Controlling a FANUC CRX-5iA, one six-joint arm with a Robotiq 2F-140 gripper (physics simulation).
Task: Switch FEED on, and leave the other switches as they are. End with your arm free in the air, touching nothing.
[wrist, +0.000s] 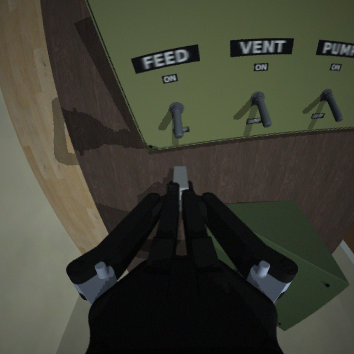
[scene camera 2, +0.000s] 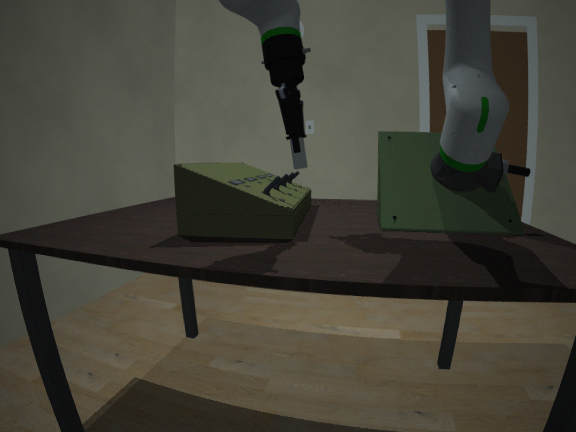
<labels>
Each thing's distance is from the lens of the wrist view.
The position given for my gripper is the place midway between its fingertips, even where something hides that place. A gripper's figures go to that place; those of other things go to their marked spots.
my gripper (wrist: 179,175): 0.23 m
olive switch box (wrist: 213,68): 0.24 m
</labels>
